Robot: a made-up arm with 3 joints. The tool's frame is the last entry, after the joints. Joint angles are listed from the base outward. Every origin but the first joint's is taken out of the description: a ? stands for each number. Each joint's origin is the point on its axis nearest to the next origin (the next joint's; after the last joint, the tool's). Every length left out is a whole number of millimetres.
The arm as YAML. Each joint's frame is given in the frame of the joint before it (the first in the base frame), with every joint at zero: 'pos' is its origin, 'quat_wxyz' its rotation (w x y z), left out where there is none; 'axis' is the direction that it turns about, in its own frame. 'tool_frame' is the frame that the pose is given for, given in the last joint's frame.
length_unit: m
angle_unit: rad
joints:
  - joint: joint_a
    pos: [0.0, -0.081, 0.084]
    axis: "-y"
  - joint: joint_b
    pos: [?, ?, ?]
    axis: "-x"
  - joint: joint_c
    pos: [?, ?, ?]
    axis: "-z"
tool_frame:
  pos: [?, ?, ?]
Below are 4 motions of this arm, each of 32 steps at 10 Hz.
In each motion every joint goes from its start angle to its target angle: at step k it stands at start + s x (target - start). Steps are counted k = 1, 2, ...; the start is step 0. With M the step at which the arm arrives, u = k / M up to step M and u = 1 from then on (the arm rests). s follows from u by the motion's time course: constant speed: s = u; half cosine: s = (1 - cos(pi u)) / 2; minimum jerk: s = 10 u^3 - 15 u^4 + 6 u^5.
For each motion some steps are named. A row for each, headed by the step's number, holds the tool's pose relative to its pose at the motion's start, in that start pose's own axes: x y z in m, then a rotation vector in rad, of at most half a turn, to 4 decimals.
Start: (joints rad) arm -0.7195 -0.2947 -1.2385
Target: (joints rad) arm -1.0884 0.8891 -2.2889
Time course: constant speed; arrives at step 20
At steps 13, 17, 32:
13: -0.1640 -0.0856 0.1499 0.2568 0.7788 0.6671
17: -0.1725 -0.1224 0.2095 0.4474 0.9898 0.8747
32: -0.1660 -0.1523 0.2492 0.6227 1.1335 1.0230

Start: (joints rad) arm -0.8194 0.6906 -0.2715
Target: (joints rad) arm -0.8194 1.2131 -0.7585
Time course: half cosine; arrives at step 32
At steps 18, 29, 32:
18: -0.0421 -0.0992 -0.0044 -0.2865 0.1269 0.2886
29: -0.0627 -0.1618 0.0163 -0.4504 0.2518 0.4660
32: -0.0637 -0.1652 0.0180 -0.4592 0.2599 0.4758

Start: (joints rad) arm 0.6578 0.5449 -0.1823
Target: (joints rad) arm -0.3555 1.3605 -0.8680
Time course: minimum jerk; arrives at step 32
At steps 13, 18, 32:
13: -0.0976 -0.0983 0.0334 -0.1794 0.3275 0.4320
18: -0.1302 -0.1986 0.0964 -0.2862 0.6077 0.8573
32: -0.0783 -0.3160 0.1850 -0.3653 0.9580 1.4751

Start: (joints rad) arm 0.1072 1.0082 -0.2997
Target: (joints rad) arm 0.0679 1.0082 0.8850
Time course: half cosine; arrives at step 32
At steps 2, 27, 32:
2: 0.0010 0.0011 0.0000 0.0001 0.0002 -0.0111
27: 0.1297 0.0360 -0.0001 -0.0053 0.0200 -1.0834
32: 0.1381 0.0332 -0.0003 -0.0064 0.0212 -1.1514

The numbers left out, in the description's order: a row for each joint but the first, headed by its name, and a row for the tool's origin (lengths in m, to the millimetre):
joint_b: 0.005 0.0 -0.014
joint_c: 0.0 0.02 -0.221
tool: -0.096 0.095 0.0

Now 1 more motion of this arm.
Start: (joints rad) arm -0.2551 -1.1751 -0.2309
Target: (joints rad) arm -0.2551 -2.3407 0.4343
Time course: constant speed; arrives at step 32
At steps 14, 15, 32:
14: 0.0525 0.1136 0.0870 0.5099 -0.0436 -0.2847
15: 0.0560 0.1193 0.0958 0.5470 -0.0411 -0.3040
32: 0.1053 0.1503 0.2686 1.1791 0.1203 -0.5871

